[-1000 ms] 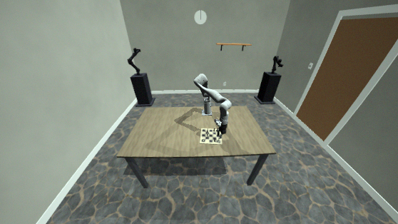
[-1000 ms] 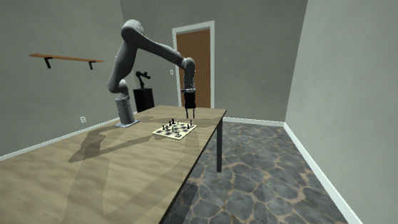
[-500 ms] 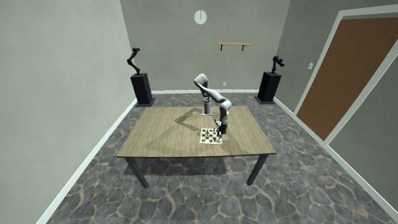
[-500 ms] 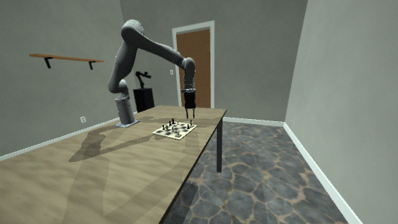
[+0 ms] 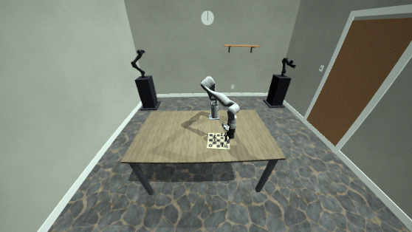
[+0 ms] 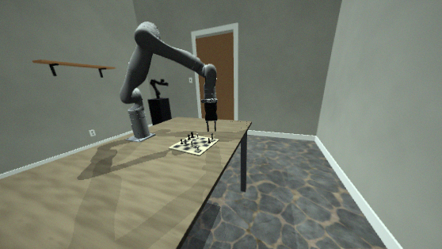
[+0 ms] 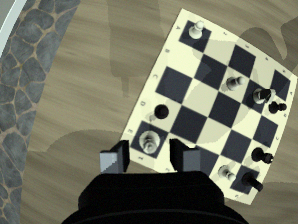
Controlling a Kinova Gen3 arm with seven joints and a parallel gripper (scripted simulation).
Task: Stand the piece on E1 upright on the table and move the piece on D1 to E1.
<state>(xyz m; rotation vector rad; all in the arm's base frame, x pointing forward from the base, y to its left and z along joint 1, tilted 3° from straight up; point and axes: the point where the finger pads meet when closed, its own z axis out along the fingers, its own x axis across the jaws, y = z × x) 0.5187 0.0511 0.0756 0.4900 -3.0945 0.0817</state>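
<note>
The white piece is 60 mm below my hand. The rest, counted from my hand: chessboard: 90 mm behind, 70 mm to the right, 80 mm below.
</note>
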